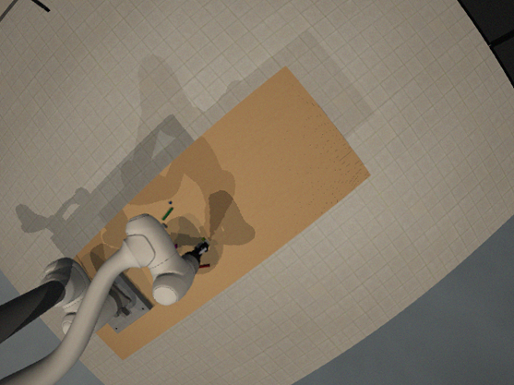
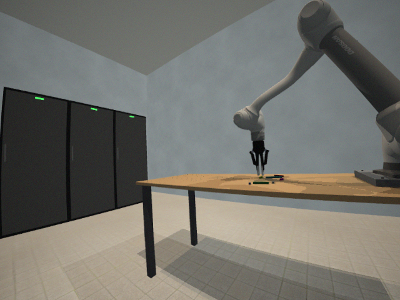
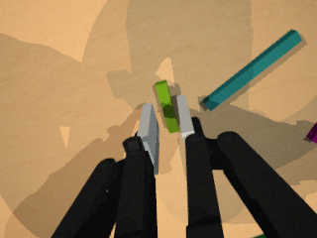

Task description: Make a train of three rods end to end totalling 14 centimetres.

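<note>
Right now my hand is 5 cm above the lime rod. From my hand the other things lie so: turquoise rod 8 cm behind, 5 cm below; then magenta rod 13 cm behind, 9 cm to the left, 5 cm below; then red rod 11 cm behind, 8 cm to the right, 5 cm below.
</note>
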